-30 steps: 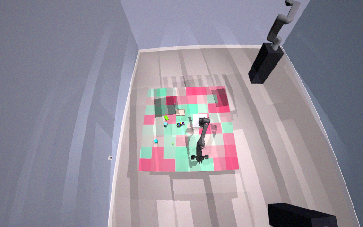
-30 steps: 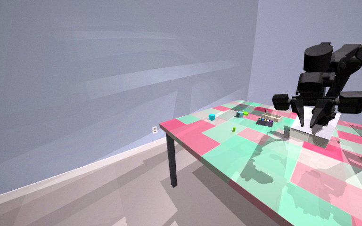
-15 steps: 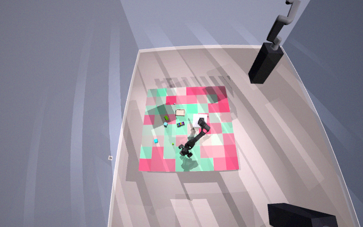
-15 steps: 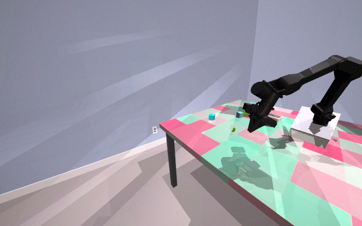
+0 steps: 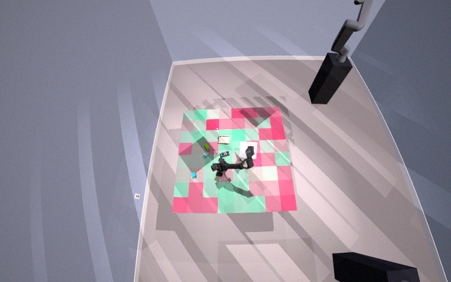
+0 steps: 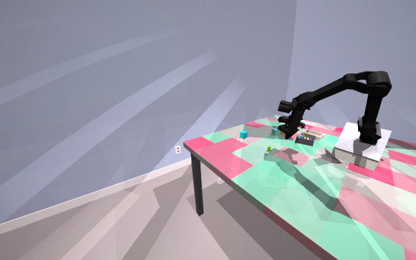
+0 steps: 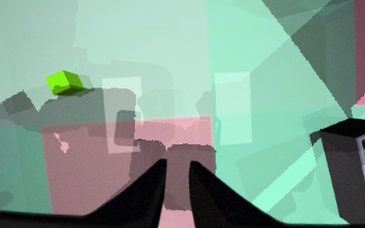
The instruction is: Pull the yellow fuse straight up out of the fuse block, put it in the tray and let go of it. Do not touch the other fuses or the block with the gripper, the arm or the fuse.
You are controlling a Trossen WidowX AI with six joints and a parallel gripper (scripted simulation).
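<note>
Now: the yellow fuse 4 cm behind my gripper tip, 19 cm to the right of it and 5 cm below it. Also, from my gripper tip: small green piece 5 cm ahead, 9 cm to the left, 6 cm below; teal cube 29 cm ahead, 6 cm to the left, 5 cm below; light blue cube 18 cm ahead, 18 cm to the right, 5 cm below.
</note>
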